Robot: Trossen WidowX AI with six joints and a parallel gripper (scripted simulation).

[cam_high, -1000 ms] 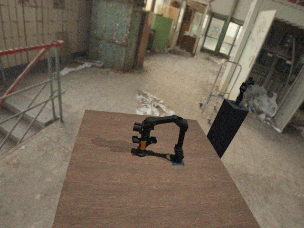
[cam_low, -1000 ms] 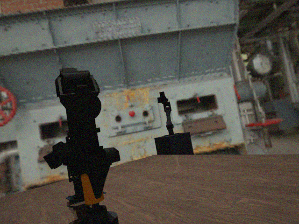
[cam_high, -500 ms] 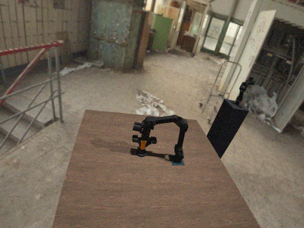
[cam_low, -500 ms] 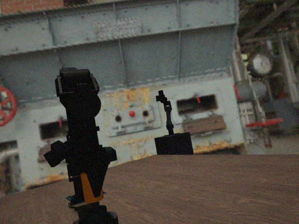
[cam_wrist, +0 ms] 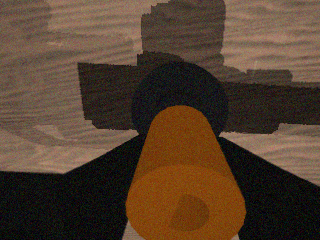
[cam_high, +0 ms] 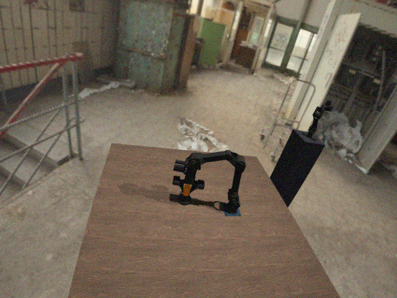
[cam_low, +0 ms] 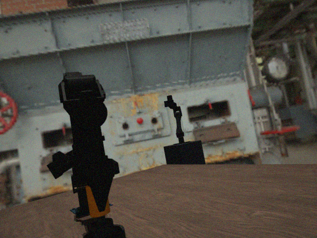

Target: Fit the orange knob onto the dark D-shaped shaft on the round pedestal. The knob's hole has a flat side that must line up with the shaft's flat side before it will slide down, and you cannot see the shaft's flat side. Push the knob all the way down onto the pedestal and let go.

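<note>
My gripper tip is 20 mm below the orange knob. Round my gripper tip: dark round pedestal (40 mm below).
</note>
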